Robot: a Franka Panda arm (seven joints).
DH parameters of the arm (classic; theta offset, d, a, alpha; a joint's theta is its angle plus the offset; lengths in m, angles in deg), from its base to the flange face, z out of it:
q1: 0 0.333 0 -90
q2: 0 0 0 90
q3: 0 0.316 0.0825 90
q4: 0 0 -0.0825 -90
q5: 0 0.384 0 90
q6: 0 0 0.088 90
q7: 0 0.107 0 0
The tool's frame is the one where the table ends.
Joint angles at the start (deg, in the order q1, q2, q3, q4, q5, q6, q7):
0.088 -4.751 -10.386 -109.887 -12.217 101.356 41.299
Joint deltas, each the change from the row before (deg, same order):
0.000 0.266 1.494 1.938 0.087 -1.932 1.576
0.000 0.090 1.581 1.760 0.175 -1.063 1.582
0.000 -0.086 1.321 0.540 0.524 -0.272 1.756
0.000 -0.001 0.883 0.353 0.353 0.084 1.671
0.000 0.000 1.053 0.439 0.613 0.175 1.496
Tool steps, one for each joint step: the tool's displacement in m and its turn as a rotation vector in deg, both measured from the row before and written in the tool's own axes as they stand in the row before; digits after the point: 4 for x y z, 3 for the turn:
-0.0062 -0.0093 -0.0136 -0.184 0.168 0.499
-0.0070 -0.0100 -0.0152 0.522 0.726 0.423
-0.0081 -0.0090 -0.0074 0.657 0.186 0.672
-0.0052 -0.0065 -0.0047 0.590 0.243 0.930
-0.0066 -0.0079 -0.0058 0.906 0.176 0.637

